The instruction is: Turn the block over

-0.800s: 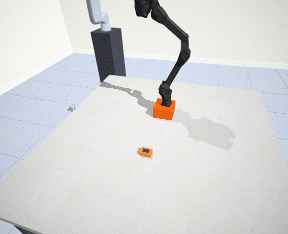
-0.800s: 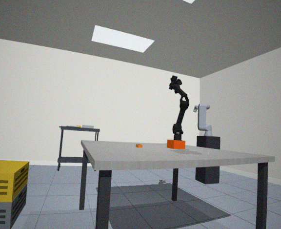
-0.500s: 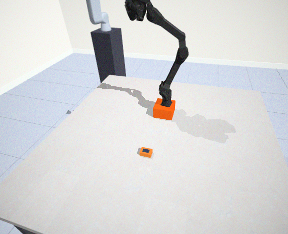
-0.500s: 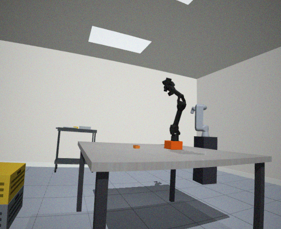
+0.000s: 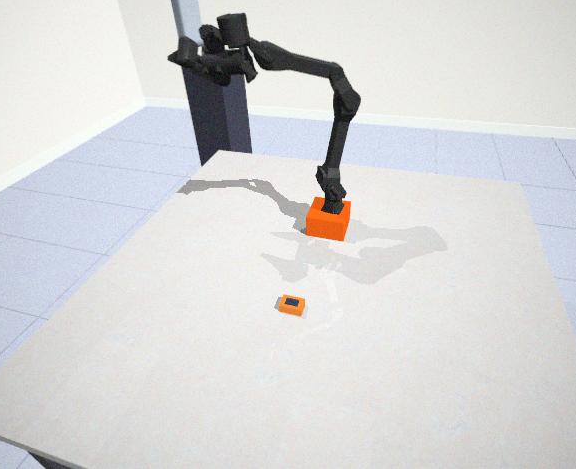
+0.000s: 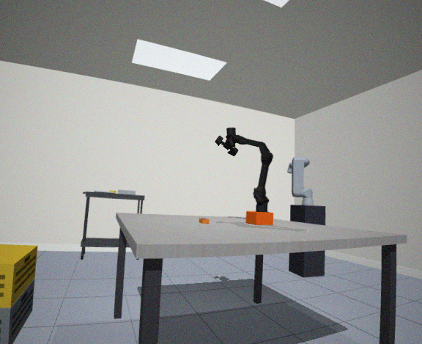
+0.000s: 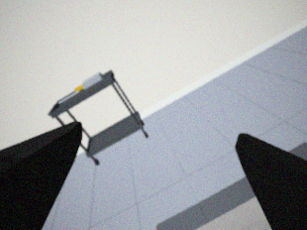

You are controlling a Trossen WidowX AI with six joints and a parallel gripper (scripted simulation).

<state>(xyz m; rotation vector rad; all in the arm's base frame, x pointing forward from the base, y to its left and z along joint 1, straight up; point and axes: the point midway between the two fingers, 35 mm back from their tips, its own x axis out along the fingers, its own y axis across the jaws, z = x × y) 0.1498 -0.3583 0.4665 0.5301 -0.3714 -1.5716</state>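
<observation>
The orange block lies 520 mm below my gripper tip, 400 mm to the left of it and 240 mm ahead of it.
</observation>
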